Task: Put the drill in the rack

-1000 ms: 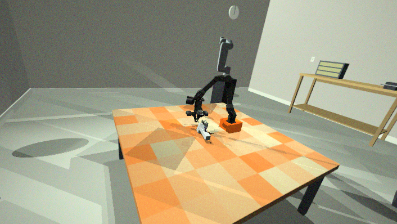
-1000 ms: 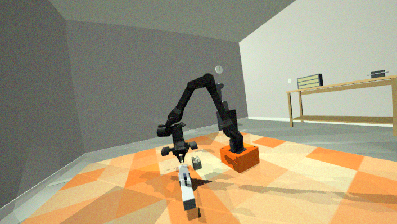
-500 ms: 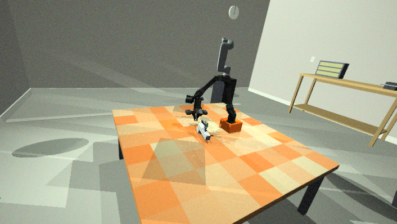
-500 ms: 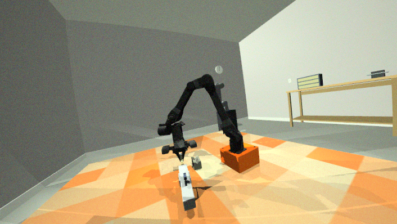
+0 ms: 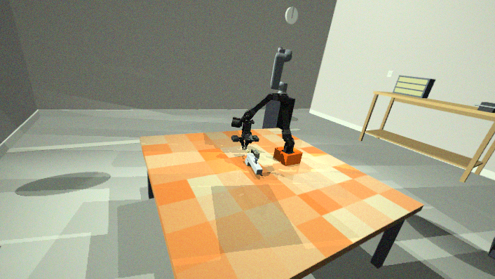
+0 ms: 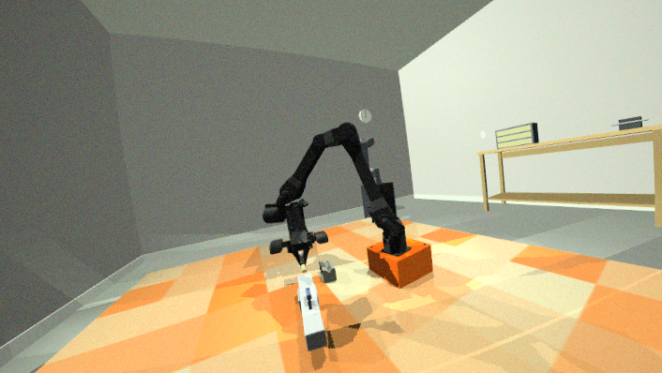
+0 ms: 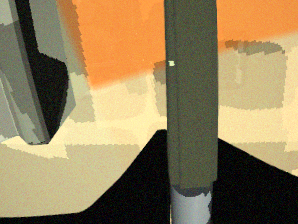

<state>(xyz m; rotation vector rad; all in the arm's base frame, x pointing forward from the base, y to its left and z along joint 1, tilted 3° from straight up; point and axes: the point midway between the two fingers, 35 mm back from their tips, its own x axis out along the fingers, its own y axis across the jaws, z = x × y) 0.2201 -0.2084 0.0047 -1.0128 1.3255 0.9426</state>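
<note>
Right now the grey rack is 6 cm to the left of my gripper tip, 6 cm behind it and 2 cm below it. Also, from my gripper tip: grey block: 19 cm to the left, 6 cm ahead; thin dark blue drill: 22 cm to the left, 7 cm ahead, 2 cm above.
</note>
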